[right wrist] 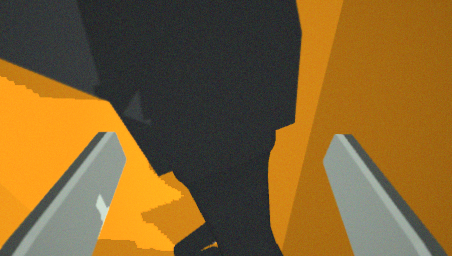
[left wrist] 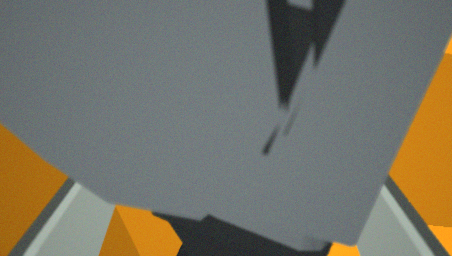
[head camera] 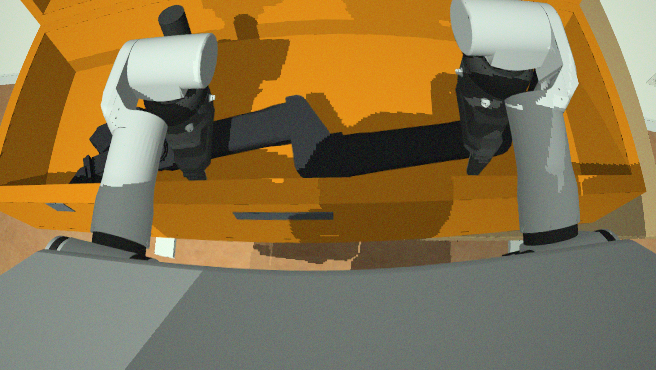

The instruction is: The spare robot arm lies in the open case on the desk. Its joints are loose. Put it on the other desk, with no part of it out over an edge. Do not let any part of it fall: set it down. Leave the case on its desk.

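Frame: origin at the robot's base, x ahead, y left, z up, level; metres.
Seen in the pictures: left gripper, fingertip midpoint: (head camera: 204, 153); right gripper, fingertip midpoint: (right wrist: 225, 146) (head camera: 468, 138).
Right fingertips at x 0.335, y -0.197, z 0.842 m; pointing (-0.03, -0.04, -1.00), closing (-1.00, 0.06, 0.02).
A point is followed by its place in that frame.
The spare arm (head camera: 390, 150) (left wrist: 175, 100) (right wrist: 210, 75) is dark grey and black. It lies bent along the orange open case (head camera: 200, 195) @[y 0.158, x 0.232, z 0.911 m] (left wrist: 425, 150) @[y 0.176, x 0.475, z 0.746 m] (right wrist: 395, 100) @[y -0.209, x 0.250, z 0.827 m], near its front wall. My left gripper (head camera: 196, 172) (left wrist: 227, 145) @[y 0.201, x 0.346, z 0.777 m] is open over the spare arm's left part; a broad grey face of the spare arm fills much of the left wrist view and hides the fingertips. My right gripper (head camera: 477, 167) (right wrist: 225, 146) @[y -0.198, x 0.335, z 0.842 m] is open, with its fingers on either side of the spare arm's dark right part. The other desk cannot be made out.
The case's side walls stand outside both grippers, and its front wall runs between them and my grey body (head camera: 350, 320) @[y -0.001, x 0.069, z 1.320 m]. A dark handle (head camera: 282, 216) @[y 0.061, x 0.219, z 0.868 m] is on the front wall. Brown floor (head camera: 215, 252) @[y 0.389, x 0.345, z 0.001 m] and a small white block (head camera: 165, 247) show below the case.
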